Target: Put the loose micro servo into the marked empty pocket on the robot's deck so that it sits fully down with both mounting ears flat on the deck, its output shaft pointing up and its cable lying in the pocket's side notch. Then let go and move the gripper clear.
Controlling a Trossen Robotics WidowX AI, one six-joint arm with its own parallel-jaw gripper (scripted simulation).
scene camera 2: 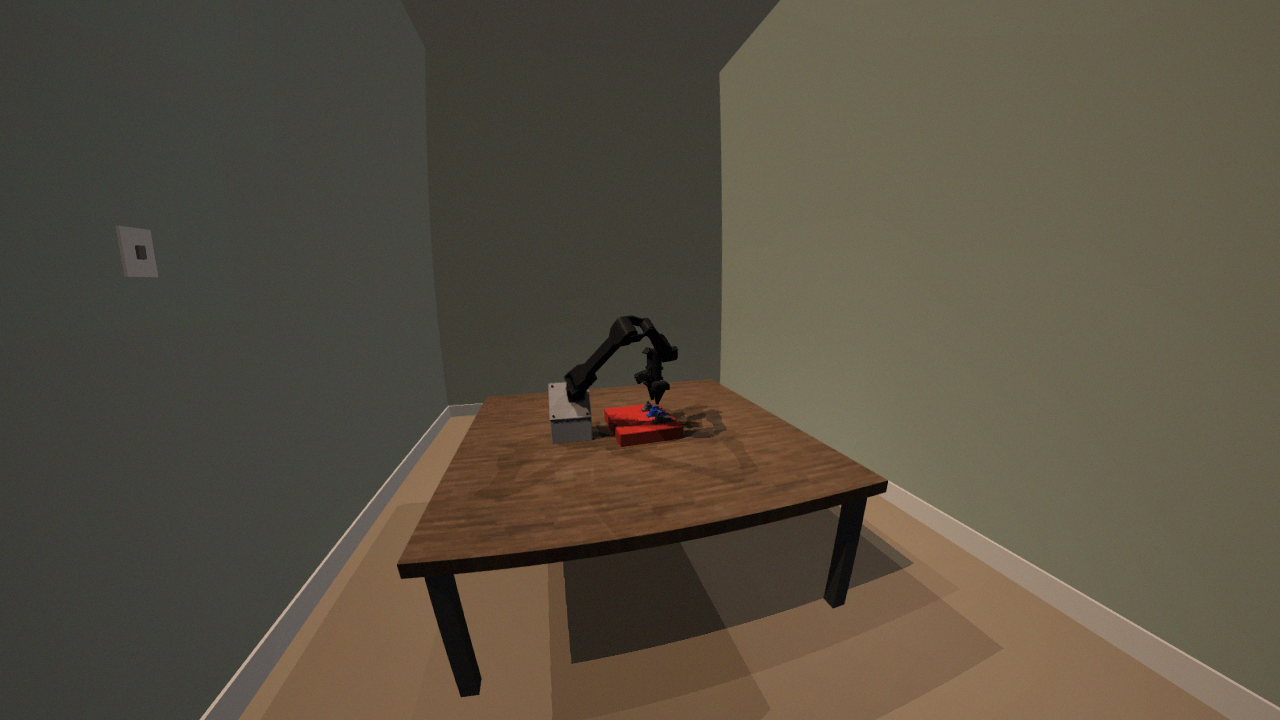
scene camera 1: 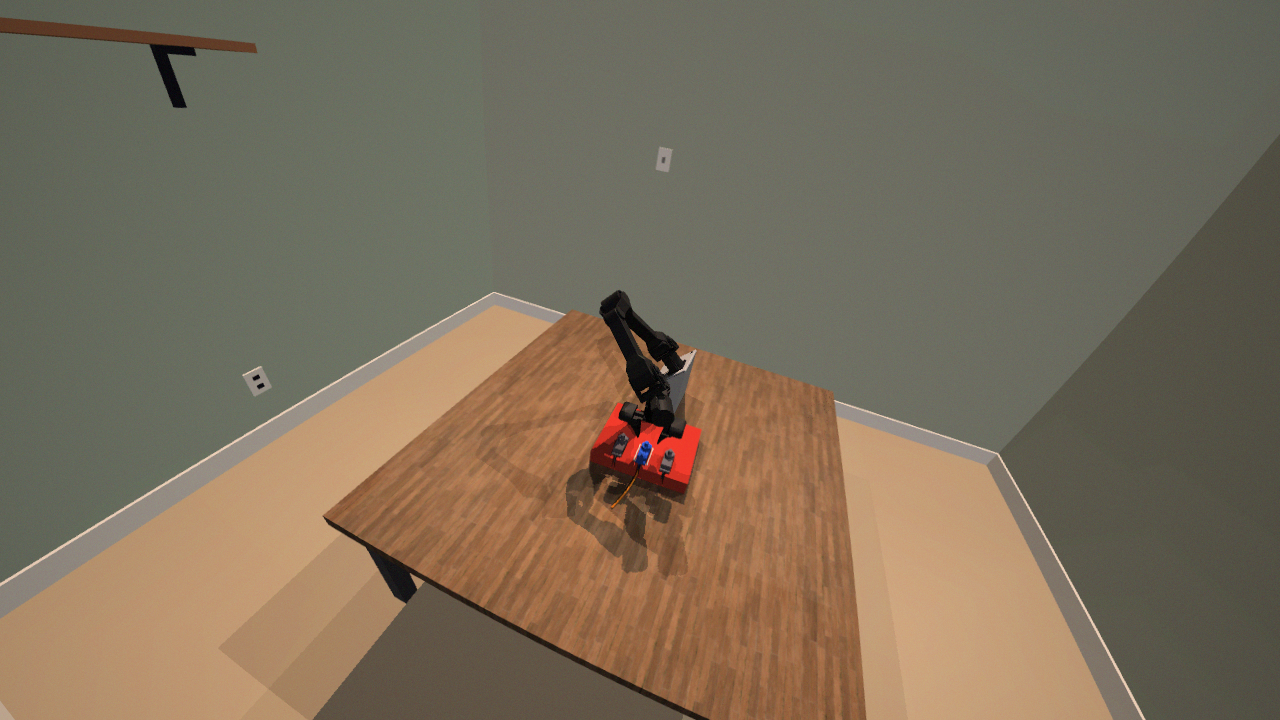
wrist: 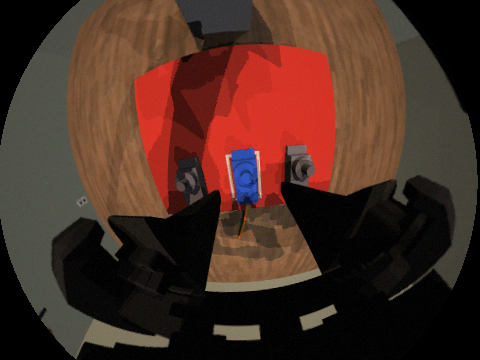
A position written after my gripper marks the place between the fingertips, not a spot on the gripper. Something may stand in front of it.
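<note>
My gripper [scene camera 1: 647, 440] is open and holds nothing, and I see a red deck [scene camera 1: 685, 448] along with it. From scene camera 2 I find my gripper [scene camera 2: 654, 402] again, and the red deck [scene camera 2: 630, 425] too. The wrist view gives me my gripper [wrist: 250, 190], the deck [wrist: 207, 104] and also a blue micro servo [wrist: 244, 165].
</note>
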